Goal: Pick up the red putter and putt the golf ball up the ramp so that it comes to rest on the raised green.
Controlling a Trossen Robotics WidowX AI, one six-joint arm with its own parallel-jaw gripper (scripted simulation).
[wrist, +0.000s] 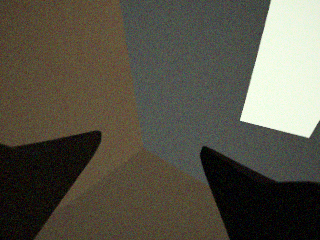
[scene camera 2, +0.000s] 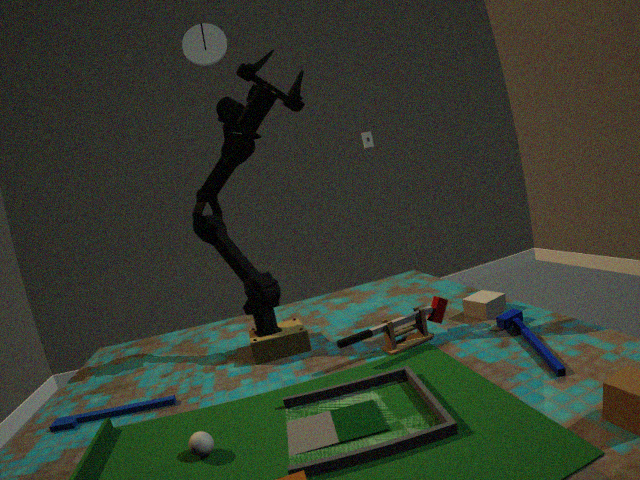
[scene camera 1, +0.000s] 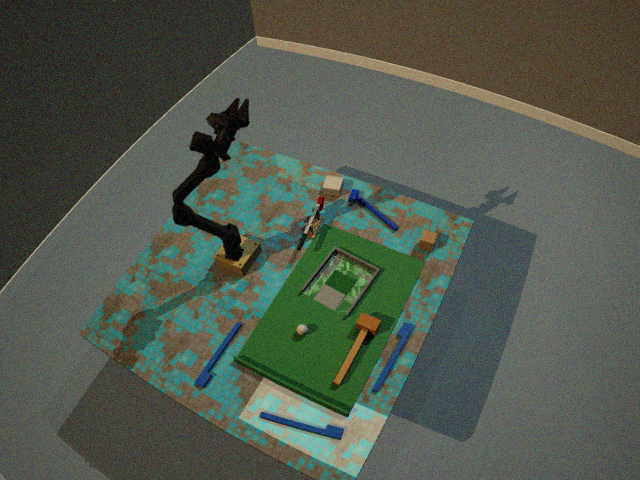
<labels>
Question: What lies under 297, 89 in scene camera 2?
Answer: My gripper.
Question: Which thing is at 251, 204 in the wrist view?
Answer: My gripper.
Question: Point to a green mat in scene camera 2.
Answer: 494, 427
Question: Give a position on a wooden mallet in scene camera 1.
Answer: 370, 325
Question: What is my gripper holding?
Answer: Nothing.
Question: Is my gripper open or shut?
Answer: Open.
</labels>
